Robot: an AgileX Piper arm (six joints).
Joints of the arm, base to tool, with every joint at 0 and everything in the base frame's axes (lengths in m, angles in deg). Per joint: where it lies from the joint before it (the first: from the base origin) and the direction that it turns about. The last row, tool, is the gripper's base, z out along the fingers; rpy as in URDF.
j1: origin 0 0 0.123 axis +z
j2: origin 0 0 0 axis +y
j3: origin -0.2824 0 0.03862 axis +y
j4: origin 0.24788 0 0.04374 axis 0.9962 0 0.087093
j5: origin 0 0 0 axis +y
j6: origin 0.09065 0 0.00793 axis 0.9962 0 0.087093
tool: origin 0 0 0 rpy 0 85 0
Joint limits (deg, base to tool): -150..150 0..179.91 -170..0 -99.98..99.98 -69.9..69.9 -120..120
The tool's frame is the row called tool.
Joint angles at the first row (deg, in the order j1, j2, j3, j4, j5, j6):
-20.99 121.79 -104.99 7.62 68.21 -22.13
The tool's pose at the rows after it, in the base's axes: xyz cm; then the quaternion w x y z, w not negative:
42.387 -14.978 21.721 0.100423 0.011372 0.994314 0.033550
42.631 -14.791 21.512 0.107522 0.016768 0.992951 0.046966
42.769 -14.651 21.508 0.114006 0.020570 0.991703 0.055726
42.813 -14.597 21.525 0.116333 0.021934 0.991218 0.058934
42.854 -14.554 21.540 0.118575 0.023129 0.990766 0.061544
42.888 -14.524 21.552 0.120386 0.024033 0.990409 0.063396
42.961 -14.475 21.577 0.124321 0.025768 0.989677 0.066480
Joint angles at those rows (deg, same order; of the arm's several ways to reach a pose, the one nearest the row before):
-20.99 122.69 -105.00 8.18 67.99 -22.13
-20.99 123.05 -105.05 10.02 67.47 -22.13
-20.99 123.11 -105.04 11.31 67.07 -22.14
-20.99 123.11 -105.04 11.78 66.95 -22.13
-20.99 123.11 -105.04 12.18 66.82 -22.14
-20.99 123.11 -105.04 12.47 66.70 -22.14
-20.99 123.11 -105.04 13.01 66.40 -22.14

